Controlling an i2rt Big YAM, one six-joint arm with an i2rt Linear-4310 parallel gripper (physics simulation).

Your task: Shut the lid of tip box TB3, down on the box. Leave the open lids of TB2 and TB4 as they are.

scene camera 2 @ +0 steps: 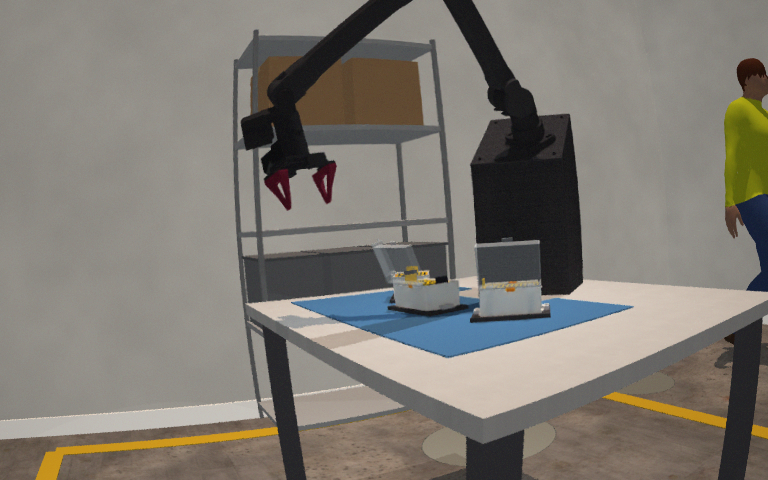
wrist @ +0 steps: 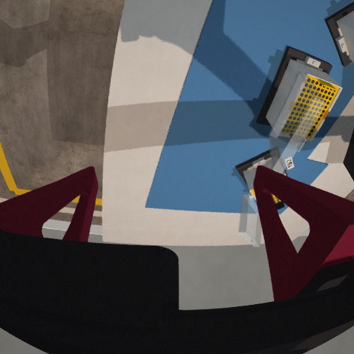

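Both scene camera 2 and the wrist view give me a sight of my gripper. There is one spot on my gripper that I find at (scene camera 2: 328,168) and again at (wrist: 275,296); it is the same spot.
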